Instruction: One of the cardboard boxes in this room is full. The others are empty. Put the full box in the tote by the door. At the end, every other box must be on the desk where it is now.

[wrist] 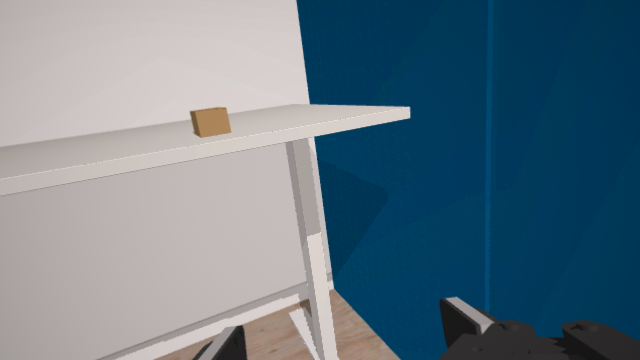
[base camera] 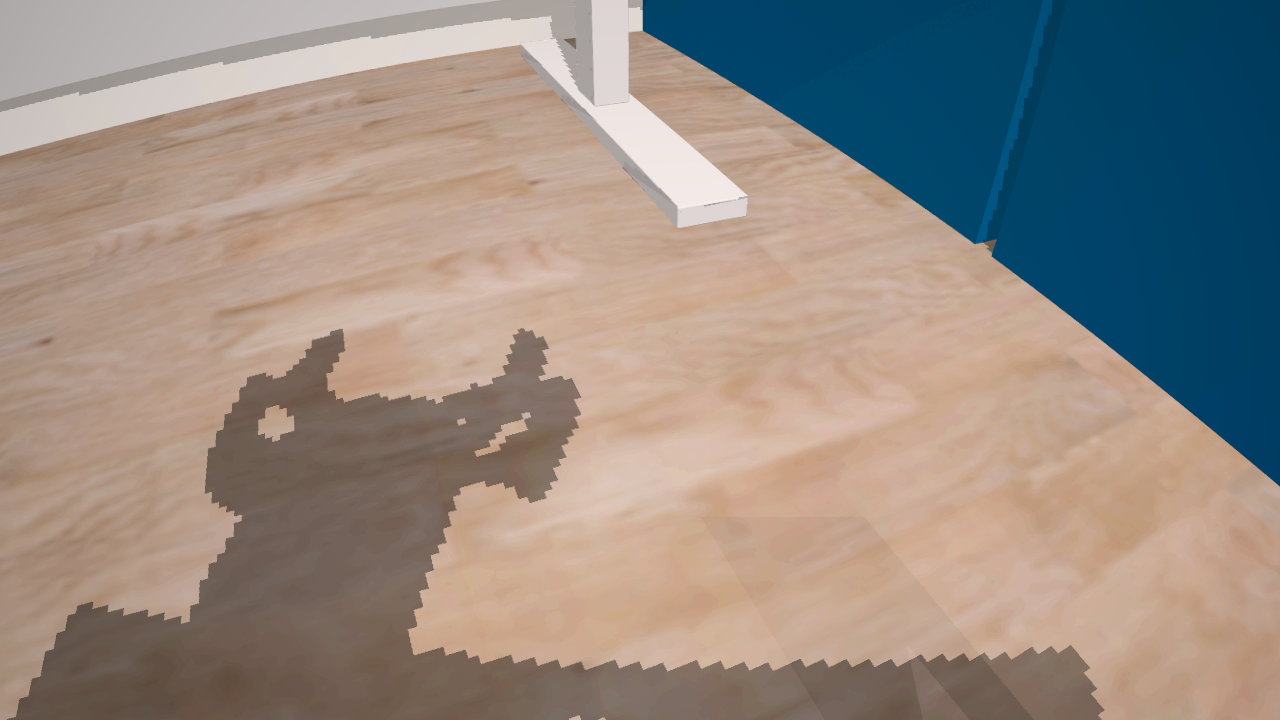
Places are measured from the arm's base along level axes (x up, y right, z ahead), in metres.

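Pixels of known places: gripper, fingertip midpoint: [wrist: 343, 334].
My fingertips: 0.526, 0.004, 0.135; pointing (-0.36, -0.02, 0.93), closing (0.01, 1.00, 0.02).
Observation:
Behind a point stands the place of what it marks, as x, y, z.
A small brown cardboard box [wrist: 212, 122] {0.579, -0.208, 0.695} stands on the white desk [wrist: 125, 159] {0.550, -0.310, 0.549}, near its front edge and left of the desk's right end in the wrist view. Whether the box is full cannot be seen. My gripper [wrist: 343, 334] {0.526, 0.004, 0.135} is open, with its two dark fingers wide apart at the bottom of the wrist view and no object between them. The desk stands beyond the gripper, apart from it. In the base camera view the desk's white foot [base camera: 666, 161] {-0.371, 0.010, 0.837} shows on the floor. The tote and the door do not show in either view.
A blue wall [base camera: 1145, 179] {-0.245, 0.403, 0.584} [wrist: 425, 150] {0.424, 0.265, 0.890} runs along the right side, near the desk's right end. A pale wall [base camera: 223, 35] {-0.286, -0.760, 1.242} [wrist: 150, 50] {0.806, -0.568, 1.329} stands behind the desk. The desk leg [wrist: 317, 270] {0.032, -0.068, 1.024} reaches down to the wood floor [base camera: 626, 358] {-0.396, -0.020, 0.522}. The robot's shadow falls across the floor.

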